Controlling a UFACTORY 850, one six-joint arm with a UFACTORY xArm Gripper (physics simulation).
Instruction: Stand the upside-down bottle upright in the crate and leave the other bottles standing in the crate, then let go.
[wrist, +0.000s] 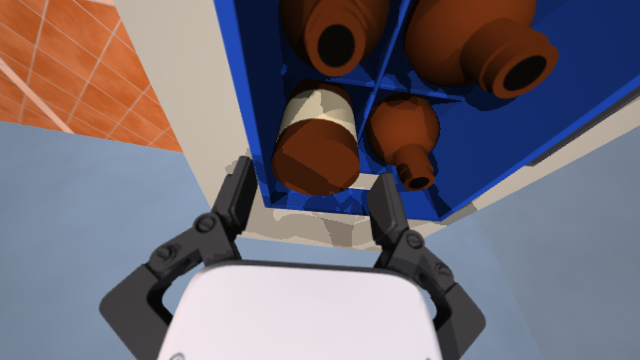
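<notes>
The upside-down bottle (316, 155) is brown with a cream label and shows its flat base; it stands in the near left compartment of the blue crate (232, 75). My gripper (316, 177) is open. Its fingertips appear on either side of the bottle's base, with nothing held; how far they are above the crate I cannot tell. A small brown bottle (403, 127) stands neck up in the compartment to the right. A brown bottle (336, 30) stands behind the upside-down one, and a larger brown bottle (445, 45) stands at the upper right. The upside-down bottle's neck is hidden.
Blue dividers (369, 112) separate the compartments. The crate stands on a beige surface (175, 75), whose near edge runs just below the crate. The right finger is close to the small bottle's neck. The edge of a dark tray (575, 135) shows at the right, and orange tiles (75, 70) at the left.
</notes>
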